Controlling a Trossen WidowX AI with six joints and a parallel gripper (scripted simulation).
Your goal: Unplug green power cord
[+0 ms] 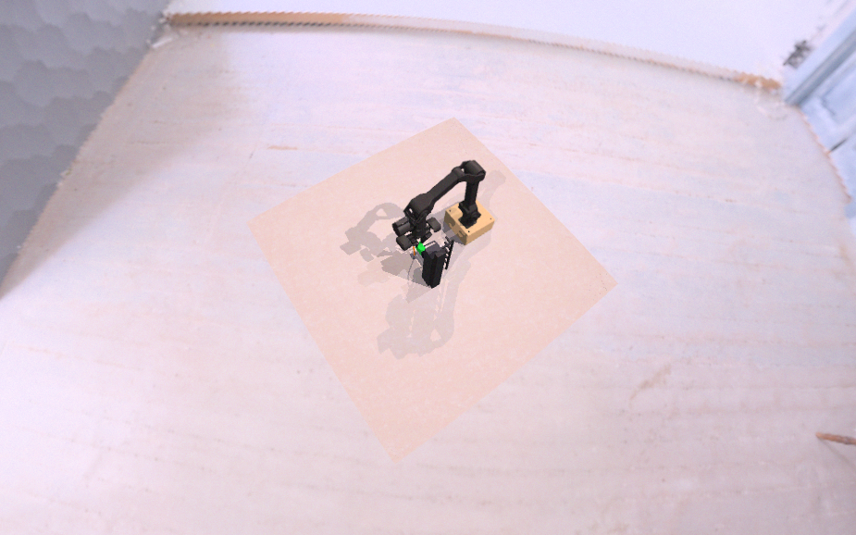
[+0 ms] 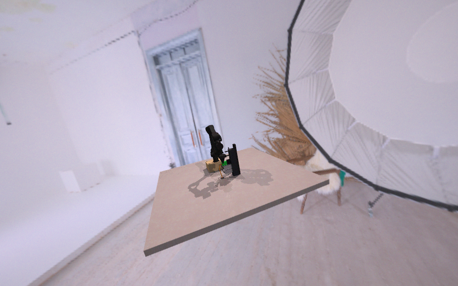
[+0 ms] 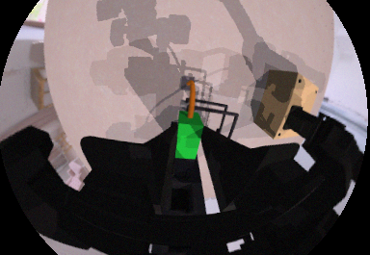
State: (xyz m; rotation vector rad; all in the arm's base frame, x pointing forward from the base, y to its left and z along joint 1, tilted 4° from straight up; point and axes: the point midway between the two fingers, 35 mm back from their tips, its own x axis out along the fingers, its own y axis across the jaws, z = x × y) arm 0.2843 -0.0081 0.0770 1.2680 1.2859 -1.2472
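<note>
The green plug lies 30 mm to the left of my gripper tip.
</note>
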